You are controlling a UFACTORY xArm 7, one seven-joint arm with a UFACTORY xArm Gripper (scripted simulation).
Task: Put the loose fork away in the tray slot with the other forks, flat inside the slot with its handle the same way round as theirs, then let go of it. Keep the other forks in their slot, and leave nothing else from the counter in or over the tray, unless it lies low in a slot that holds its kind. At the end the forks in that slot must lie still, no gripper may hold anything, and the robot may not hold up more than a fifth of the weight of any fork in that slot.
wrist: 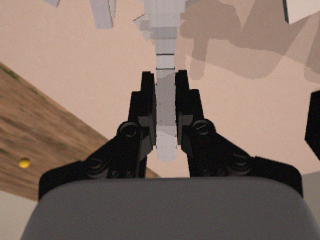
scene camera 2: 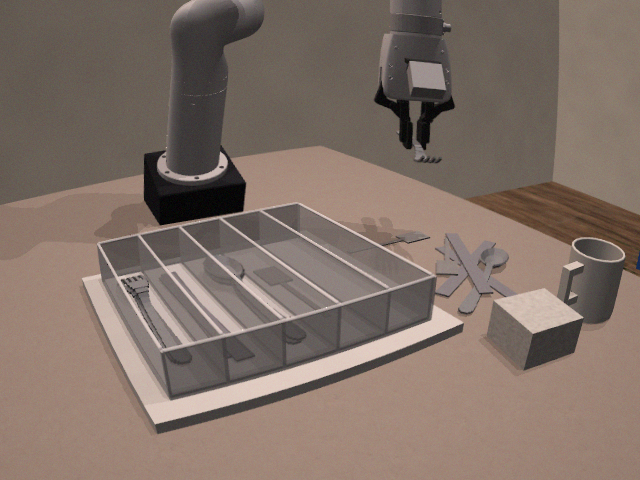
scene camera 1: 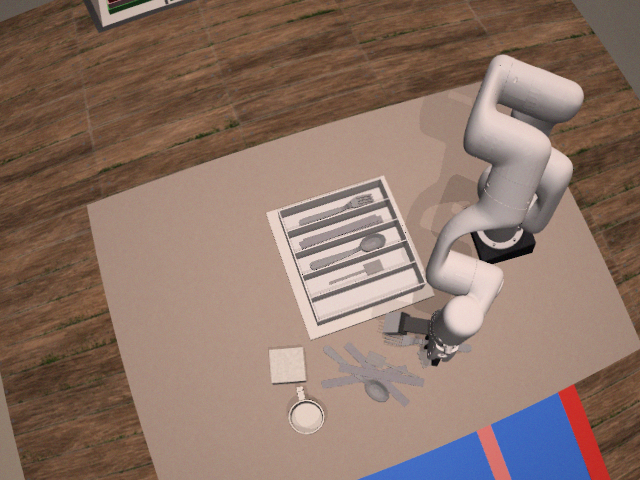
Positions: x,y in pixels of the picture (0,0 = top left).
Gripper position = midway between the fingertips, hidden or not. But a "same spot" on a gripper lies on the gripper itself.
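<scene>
In the wrist view a block is out of frame; the block shows in scene camera 2 (533,328) and in scene camera 1 (287,365). My gripper is visible in scene camera 2, in scene camera 1 and in the wrist view (165,87). On my gripper, (scene camera 1: 396,323) and (scene camera 2: 428,67) are the same spot. On a tray, (scene camera 1: 395,222) and (scene camera 2: 180,240) are likewise the same spot.
</scene>
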